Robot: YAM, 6 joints.
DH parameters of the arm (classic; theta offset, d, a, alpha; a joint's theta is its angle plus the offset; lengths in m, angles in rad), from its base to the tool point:
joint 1: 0 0.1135 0.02 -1.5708
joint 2: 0 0 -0.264 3.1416
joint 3: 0.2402 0 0.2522 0
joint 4: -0.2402 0 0.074 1.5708
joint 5: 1.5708 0 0 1.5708
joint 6: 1.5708 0.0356 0 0
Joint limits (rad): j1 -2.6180..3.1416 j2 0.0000..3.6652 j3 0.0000..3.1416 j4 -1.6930..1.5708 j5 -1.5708..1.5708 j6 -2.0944..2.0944
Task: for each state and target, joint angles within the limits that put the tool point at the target. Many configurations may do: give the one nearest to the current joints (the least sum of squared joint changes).
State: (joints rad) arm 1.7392 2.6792 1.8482 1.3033 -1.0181 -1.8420
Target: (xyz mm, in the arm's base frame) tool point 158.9 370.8 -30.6
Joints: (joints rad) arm 1.0868 2.6682 1.0953 1.3554 -1.1103 -1.8420
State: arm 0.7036 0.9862 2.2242 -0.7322 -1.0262 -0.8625
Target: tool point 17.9 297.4 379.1
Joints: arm 1.4083 1.4743 1.5270 -0.9119 -1.0269 -0.8625
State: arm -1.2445 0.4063 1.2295 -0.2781 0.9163 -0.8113
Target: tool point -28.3 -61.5 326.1
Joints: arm -1.5373 0.2771 0.6762 -0.5084 1.0206 -0.8113
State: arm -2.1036 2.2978 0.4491 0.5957 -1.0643 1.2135
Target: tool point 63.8 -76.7 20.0
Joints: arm -1.2282 2.0408 0.0078 0.5780 -1.3031 1.2135
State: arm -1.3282 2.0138 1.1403 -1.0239 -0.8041 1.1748
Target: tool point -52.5 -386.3 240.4
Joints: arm -1.7704 1.8983 1.5398 -0.8658 -0.7846 1.1748
